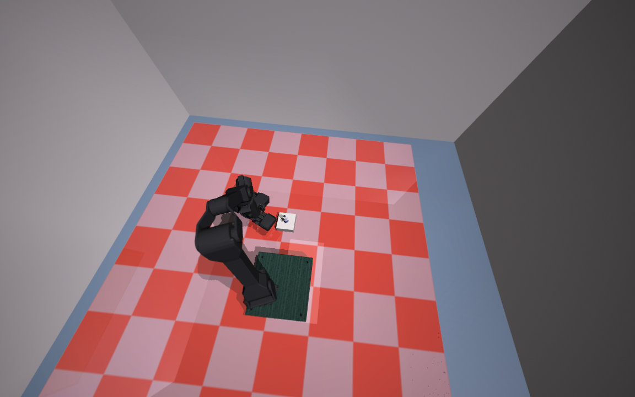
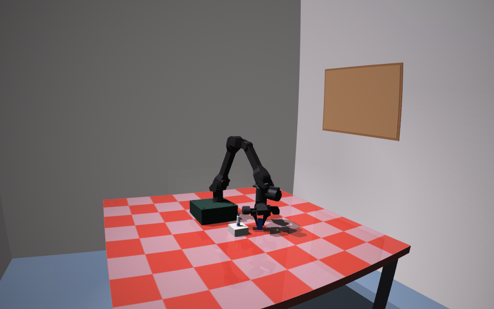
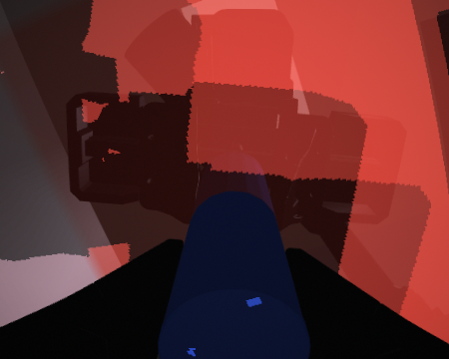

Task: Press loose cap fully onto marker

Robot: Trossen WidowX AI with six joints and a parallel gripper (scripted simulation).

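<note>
Now: the holder block 12 cm to the right of my gripper tip and 3 cm ahead of it. Round my gripper tip: blue cap 1 cm above.
</note>
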